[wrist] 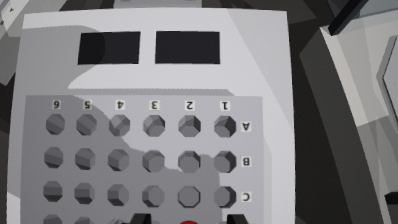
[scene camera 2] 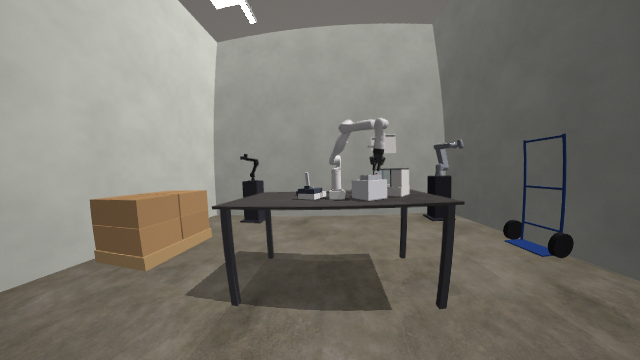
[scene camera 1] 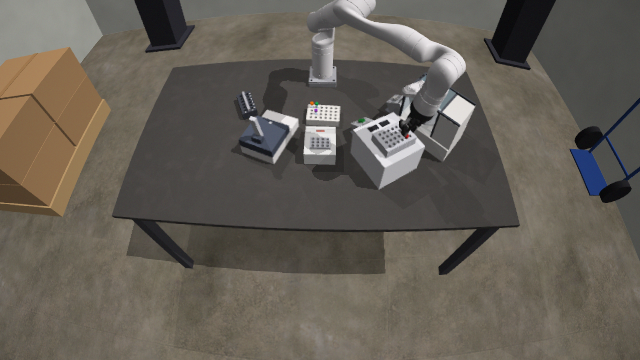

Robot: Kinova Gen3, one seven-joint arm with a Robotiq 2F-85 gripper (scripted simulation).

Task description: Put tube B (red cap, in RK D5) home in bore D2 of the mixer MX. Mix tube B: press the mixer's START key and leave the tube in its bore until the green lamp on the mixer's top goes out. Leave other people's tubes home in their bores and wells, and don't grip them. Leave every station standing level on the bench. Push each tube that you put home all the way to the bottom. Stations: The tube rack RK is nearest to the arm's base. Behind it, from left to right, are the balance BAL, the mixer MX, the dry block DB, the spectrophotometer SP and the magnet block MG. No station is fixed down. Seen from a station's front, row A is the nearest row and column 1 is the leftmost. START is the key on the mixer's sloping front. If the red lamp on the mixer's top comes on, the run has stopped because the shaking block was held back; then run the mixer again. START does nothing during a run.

Labels:
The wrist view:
balance BAL: 343, 61
grey bore block: 112, 132
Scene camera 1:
balance BAL: 437, 134
spectrophotometer SP: 276, 134

